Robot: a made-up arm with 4 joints.
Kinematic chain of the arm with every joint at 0, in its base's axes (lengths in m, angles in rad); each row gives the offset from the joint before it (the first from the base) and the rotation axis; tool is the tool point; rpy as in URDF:
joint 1: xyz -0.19 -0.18 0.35 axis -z
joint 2: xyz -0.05 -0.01 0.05 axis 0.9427 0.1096 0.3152
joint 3: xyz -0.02 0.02 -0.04 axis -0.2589 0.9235 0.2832
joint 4: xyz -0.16 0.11 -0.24 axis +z
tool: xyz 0.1 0.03 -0.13 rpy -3.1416 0 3.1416
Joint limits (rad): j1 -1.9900..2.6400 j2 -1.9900..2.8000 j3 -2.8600..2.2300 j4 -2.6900..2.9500
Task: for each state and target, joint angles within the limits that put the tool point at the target. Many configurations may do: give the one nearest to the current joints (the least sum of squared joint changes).
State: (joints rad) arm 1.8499 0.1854 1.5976 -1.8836
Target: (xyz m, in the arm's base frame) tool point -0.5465 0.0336 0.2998
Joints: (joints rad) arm 1.3884 1.0671 1.7309 -1.7646
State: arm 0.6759 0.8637 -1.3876 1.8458
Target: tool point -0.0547 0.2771 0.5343
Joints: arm 0.3646 1.1548 -1.0397 1.9160
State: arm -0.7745 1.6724 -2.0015 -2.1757
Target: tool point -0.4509 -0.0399 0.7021
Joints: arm -1.2223 1.9916 -1.4416 -2.2849
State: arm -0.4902 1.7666 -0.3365 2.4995
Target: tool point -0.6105 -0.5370 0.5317
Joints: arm -0.9006 1.9692 0.1273 2.4460
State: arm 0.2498 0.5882 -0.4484 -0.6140
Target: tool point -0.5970 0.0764 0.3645
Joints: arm -0.1733 1.2470 0.2111 0.1254
